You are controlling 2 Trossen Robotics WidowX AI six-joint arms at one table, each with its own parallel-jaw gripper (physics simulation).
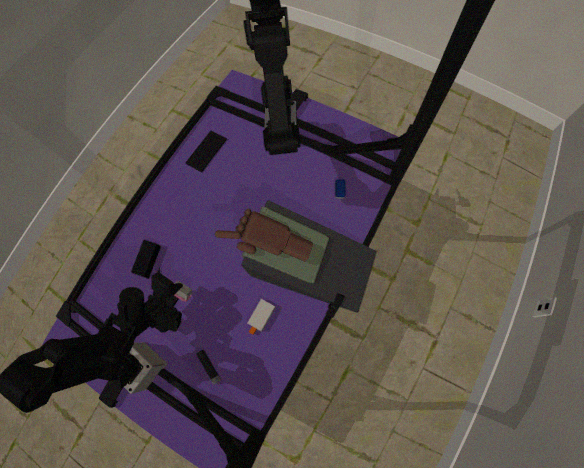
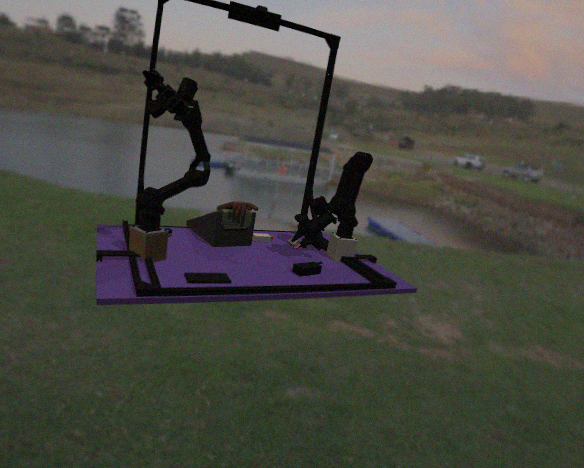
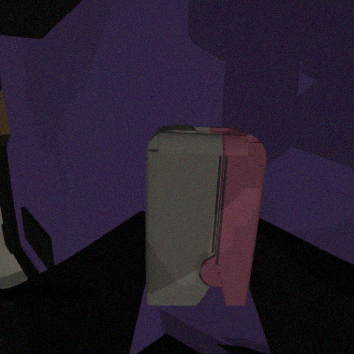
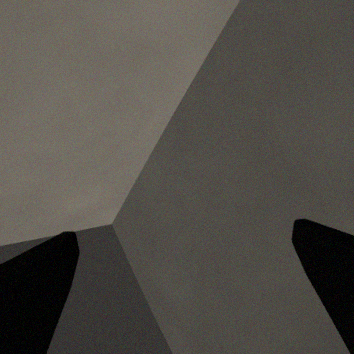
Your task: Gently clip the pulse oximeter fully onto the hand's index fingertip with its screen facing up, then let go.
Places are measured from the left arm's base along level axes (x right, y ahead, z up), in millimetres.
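Pixels of known places: left gripper, fingertip midpoint: (image 1: 181, 288) (image 2: 293, 244) (image 3: 194, 223); right gripper, fingertip midpoint: (image 2: 149, 78) (image 4: 186, 236); left arm's base, origin of the base link: (image 1: 128, 368) (image 2: 344, 236); right arm's base, origin of the base link: (image 2: 149, 228).
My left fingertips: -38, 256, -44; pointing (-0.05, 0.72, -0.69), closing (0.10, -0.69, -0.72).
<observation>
Ahead of a thing's pixels: the offset from my left fingertips to its top centre, as dx, dy, dz. "spot": to the spot under its first point. Level surfaces: height alone.
A grey and pink pulse oximeter {+8, -5, +28} (image 1: 183, 292) (image 3: 204, 214) is held between the fingers of my left gripper (image 1: 180, 293) (image 2: 297, 242), low over the purple mat {dz -61} (image 1: 197, 209) at the front left. The brown model hand (image 1: 267, 234) (image 2: 237, 205) lies on a green pad {spot: +240, +246, +57} (image 1: 299, 265) on a dark wedge block {spot: +361, +320, -13} (image 1: 350, 274); its index finger (image 1: 226, 234) points left, well apart from the oximeter. My right gripper (image 2: 153, 81) (image 4: 186, 236) is open and empty, raised high near the frame post.
On the mat lie a white box with an orange end {+225, +72, -33} (image 1: 260, 315), a small blue cylinder {+186, +535, -28} (image 1: 339, 188), two black blocks {-174, -7, -26} (image 1: 146, 258) {-274, +400, -53} (image 1: 206, 150) and a dark pen-like stick {+192, -129, -33} (image 1: 207, 365). A black frame (image 1: 383, 204) borders the mat.
</observation>
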